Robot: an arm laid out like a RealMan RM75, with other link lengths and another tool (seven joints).
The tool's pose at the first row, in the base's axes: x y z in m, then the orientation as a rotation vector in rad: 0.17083, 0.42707, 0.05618, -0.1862, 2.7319, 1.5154
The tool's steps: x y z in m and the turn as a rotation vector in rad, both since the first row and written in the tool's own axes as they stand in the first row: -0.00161, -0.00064, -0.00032, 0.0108, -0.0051, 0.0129; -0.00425, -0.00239, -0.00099, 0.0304, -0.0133, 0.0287; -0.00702, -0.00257, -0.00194, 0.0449, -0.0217, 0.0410; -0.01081, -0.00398, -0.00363, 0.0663, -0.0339, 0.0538; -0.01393, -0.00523, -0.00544, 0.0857, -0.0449, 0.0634; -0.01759, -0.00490, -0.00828, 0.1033, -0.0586, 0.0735; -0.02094, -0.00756, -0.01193, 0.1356, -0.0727, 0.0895; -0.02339, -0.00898, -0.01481, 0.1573, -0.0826, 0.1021; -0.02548, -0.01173, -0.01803, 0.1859, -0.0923, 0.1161
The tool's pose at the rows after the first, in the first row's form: 0.17251, 0.42662, 0.05592, -0.1647, 2.7421, 1.5017; 0.17536, 0.42540, 0.05498, -0.1366, 2.7572, 1.4752; 0.17817, 0.42477, 0.05552, -0.1132, 2.7666, 1.4549; 0.18217, 0.42297, 0.05548, -0.0860, 2.7774, 1.4236; 0.18549, 0.42109, 0.05560, -0.0643, 2.7858, 1.3947; 0.18922, 0.41922, 0.05764, -0.0398, 2.7906, 1.3675; 0.19301, 0.41507, 0.05756, -0.0070, 2.8064, 1.3203; 0.19574, 0.41213, 0.05805, 0.0178, 2.8169, 1.2886; 0.19826, 0.40817, 0.05758, 0.0443, 2.8315, 1.2471
